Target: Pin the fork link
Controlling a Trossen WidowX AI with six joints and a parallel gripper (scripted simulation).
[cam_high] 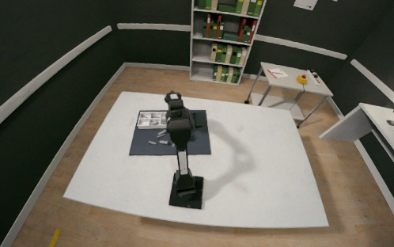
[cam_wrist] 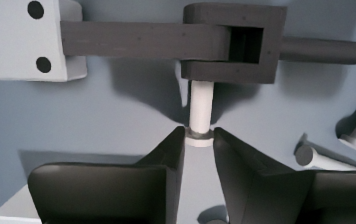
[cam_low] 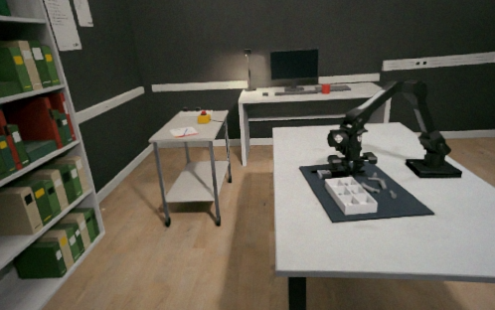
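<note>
The eye plate lies 30 mm ahead of my hand, 50 mm to the right of it and 30 mm below it. The rest, counted from my hand: dark blue mat (10 mm behind, 50 mm to the left, 50 mm below); grey block (100 mm ahead, 30 mm to the right, 30 mm below); pin (100 mm behind, 40 mm to the right, 40 mm below).
</note>
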